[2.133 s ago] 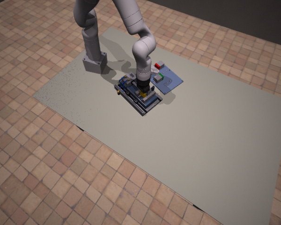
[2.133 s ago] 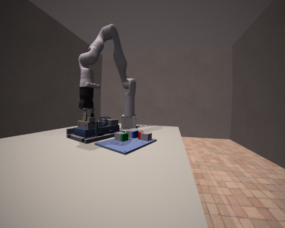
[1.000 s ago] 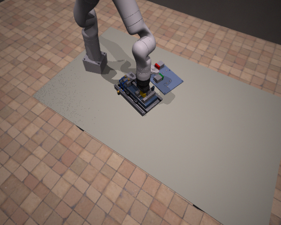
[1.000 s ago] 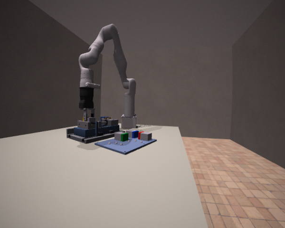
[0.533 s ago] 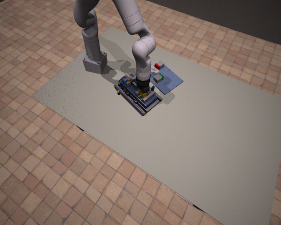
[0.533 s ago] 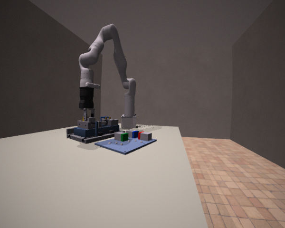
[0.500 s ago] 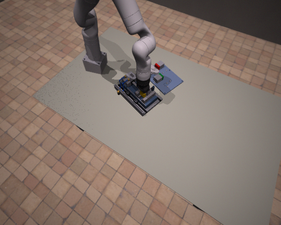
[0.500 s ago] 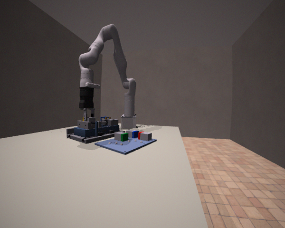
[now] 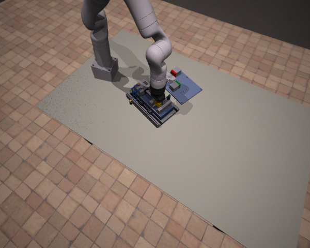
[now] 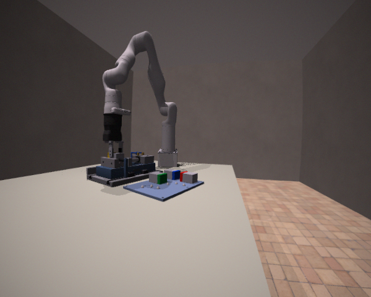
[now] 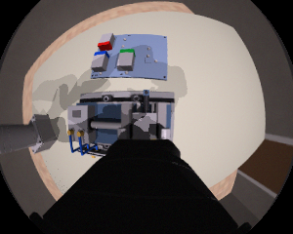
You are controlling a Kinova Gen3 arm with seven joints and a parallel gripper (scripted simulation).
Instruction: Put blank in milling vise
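Right now my hand is 2 cm above the yellow-ended blank. The rest, counted from my hand: green-ended blank 4 cm behind, 19 cm to the left, 9 cm below; then fixed jaw 3 cm ahead, 4 cm below; then milling vise 7 cm behind, 1 cm to the left, 8 cm below.
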